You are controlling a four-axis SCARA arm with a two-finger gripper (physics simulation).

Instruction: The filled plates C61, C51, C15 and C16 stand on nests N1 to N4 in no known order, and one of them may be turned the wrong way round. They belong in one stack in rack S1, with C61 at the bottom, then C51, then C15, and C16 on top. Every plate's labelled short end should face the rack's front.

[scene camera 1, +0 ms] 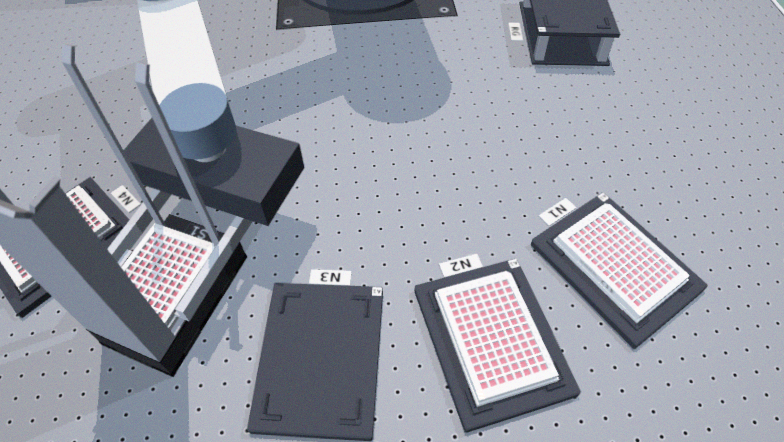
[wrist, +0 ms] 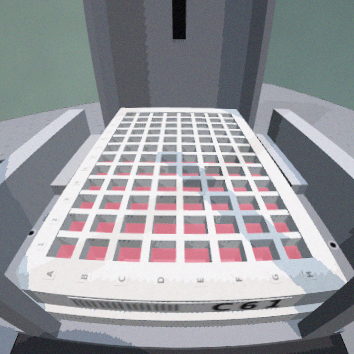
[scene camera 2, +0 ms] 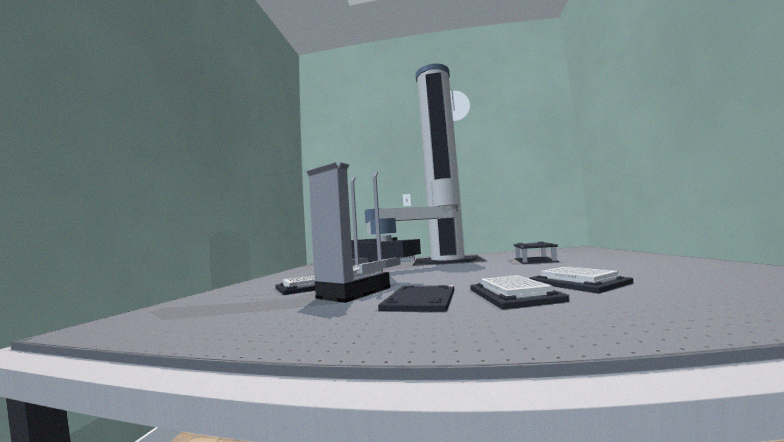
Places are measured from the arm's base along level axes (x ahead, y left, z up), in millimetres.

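Pixels of known places: gripper, fingertip midpoint: [wrist: 178, 124]; arm's base, origin of the base link: [scene camera 2: 448, 262].
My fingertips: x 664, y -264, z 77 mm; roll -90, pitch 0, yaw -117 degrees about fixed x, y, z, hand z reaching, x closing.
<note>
Ahead of a thing's pixels: the offset from my fingertips to its top centre. "spot": to the spot under its first point.
My gripper [scene camera 1: 159, 274] [wrist: 178, 124] is shut on plate C61 {dy +11, dx -21, dz -2 mm} [scene camera 1: 167, 269] [wrist: 175, 287], level and low inside rack S1 {dy +14, dx -27, dz +229 mm} [scene camera 1: 104, 274] [scene camera 2: 329, 230]. C61's labelled short end faces away from the rack's tall panel, towards the two thin posts and the S1 label. Whether its underside touches the rack base cannot be told. Nest N3 {dy +176, dx +55, dz -48 mm} [scene camera 1: 321, 351] [scene camera 2: 417, 299] is empty. Filled plates stand on N2 (plate {dy +356, dx +54, dz -38 mm} [scene camera 1: 496, 334] [scene camera 2: 516, 285]) and N1 (plate {dy +516, dx -19, dz -38 mm} [scene camera 1: 620, 260] [scene camera 2: 579, 273]). The N4 plate {spot: dy -98, dx -148, dz -38 mm} [scene camera 1: 90, 211] is partly hidden by the tall panel. Their labels are unreadable.
A low dark stand [scene camera 1: 573, 19] [scene camera 2: 535, 245] marked RG is at the back right. The arm's column [scene camera 2: 439, 137] stands behind the rack. Two thin upright posts of the rack [scene camera 1: 178, 153] [scene camera 2: 376, 219] rise close to the dark gripper body [scene camera 1: 219, 170].
</note>
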